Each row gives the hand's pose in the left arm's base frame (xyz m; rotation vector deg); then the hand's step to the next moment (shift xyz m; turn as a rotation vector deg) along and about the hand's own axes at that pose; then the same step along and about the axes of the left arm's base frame.
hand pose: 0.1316 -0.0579 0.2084 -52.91 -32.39 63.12
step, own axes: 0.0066 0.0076 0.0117 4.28 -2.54 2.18
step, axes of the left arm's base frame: -0.0105 0.0113 -0.0007 1.17 4.31 3.09
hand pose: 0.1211 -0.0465 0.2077 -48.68 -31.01 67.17
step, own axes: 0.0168 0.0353 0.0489 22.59 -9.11 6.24
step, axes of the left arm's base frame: -0.0518 0.0352 -0.0008 7.70 21.86 9.75
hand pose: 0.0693 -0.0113 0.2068 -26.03 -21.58 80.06
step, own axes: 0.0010 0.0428 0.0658 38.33 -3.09 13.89
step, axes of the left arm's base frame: -0.0697 0.0112 0.0343 0.88 38.76 12.99
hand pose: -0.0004 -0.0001 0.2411 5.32 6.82 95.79
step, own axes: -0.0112 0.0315 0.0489 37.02 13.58 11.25
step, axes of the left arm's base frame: -0.0235 -0.0132 0.0528 -15.77 35.69 12.61
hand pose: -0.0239 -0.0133 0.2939 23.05 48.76 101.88
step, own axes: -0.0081 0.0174 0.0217 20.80 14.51 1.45
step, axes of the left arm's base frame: 0.0050 -0.0028 0.0284 -16.62 17.15 8.65
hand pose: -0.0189 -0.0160 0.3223 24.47 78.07 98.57
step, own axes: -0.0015 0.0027 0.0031 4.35 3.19 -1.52
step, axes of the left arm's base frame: 0.0019 0.0006 0.0039 -4.85 2.48 1.33
